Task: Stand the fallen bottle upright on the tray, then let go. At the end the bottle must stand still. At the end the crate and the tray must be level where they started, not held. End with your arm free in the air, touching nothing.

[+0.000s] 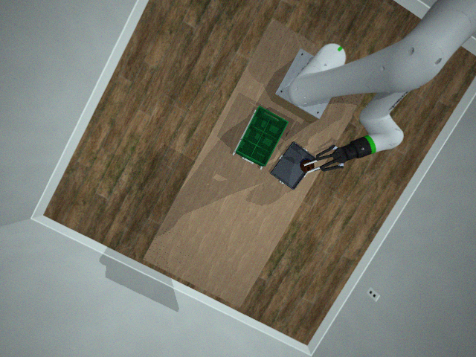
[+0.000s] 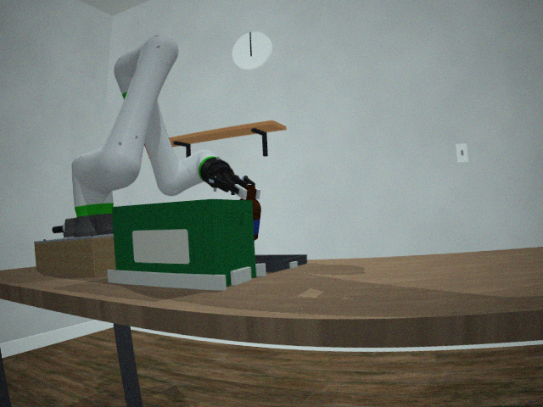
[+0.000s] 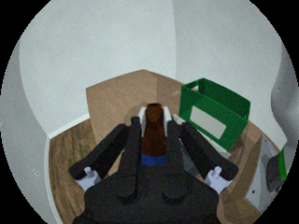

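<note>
The bottle lies 6 cm below my hand. Also, from my hand: green crate (30 cm to the right, 13 cm below, 5 cm behind); then tray (20 cm below, 3 cm to the right, 1 cm ahead).
</note>
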